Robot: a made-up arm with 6 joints. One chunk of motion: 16 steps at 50 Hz.
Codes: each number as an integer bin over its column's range. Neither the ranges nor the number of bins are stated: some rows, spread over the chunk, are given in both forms.
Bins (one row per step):
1: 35 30 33 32 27 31
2: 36 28 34 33 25 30
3: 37 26 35 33 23 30
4: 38 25 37 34 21 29
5: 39 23 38 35 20 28
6: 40 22 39 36 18 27
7: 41 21 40 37 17 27
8: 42 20 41 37 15 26
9: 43 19 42 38 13 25
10: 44 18 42 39 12 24
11: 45 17 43 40 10 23
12: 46 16 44 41 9 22
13: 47 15 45 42 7 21
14: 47 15 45 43 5 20
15: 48 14 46 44 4 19
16: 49 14 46 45 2 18
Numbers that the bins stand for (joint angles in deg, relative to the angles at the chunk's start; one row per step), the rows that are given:
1: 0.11 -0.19 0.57 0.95 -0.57 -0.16
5: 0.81 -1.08 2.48 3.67 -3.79 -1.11
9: 1.51 -1.59 4.00 6.38 -7.02 -2.06
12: 2.03 -1.97 4.76 9.10 -8.86 -3.02
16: 2.56 -2.22 5.52 12.71 -12.08 -4.29
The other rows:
2: 0.29 -0.44 0.95 1.86 -1.49 -0.48
3: 0.46 -0.70 1.33 1.86 -2.41 -0.48
4: 0.63 -0.83 2.10 2.76 -3.33 -0.79
6: 0.98 -1.21 2.86 4.57 -4.71 -1.43
7: 1.16 -1.33 3.24 5.48 -5.17 -1.43
8: 1.33 -1.46 3.62 5.48 -6.10 -1.75
10: 1.68 -1.71 4.00 7.29 -7.48 -2.38
11: 1.86 -1.84 4.38 8.19 -8.40 -2.70
13: 2.21 -2.10 5.14 10.00 -9.78 -3.33
14: 2.21 -2.10 5.14 10.90 -10.70 -3.65
15: 2.38 -2.22 5.52 11.81 -11.16 -3.97

